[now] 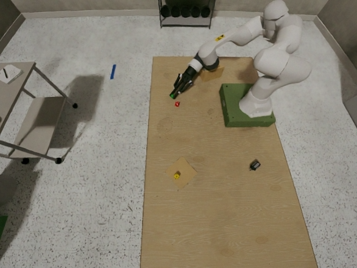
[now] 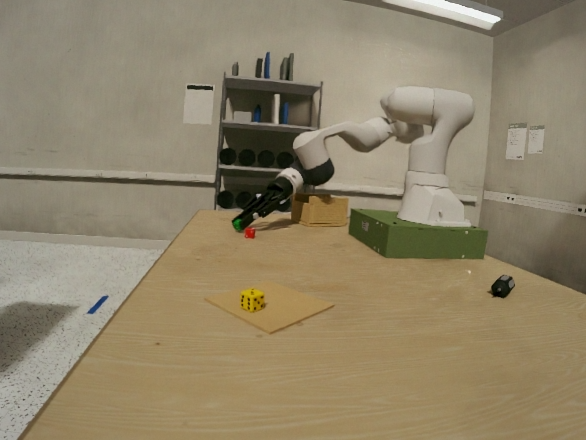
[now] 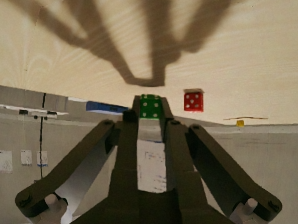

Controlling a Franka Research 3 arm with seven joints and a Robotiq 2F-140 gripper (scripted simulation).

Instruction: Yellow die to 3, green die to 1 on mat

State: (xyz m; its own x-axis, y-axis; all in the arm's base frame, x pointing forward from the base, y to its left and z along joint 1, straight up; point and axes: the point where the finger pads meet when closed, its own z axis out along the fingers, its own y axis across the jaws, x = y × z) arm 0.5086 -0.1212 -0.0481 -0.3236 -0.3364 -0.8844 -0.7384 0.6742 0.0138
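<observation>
Right now my hand is 7 cm to the right of the red die, 3 cm above it and 2 cm past it. From my hand the other things lie so: wooden box: 28 cm behind, 24 cm to the right, 1 cm above; tan mat: 56 cm to the left, 5 cm behind, 4 cm below; green die: 1 cm to the left, 1 cm below, 1 cm ahead.
</observation>
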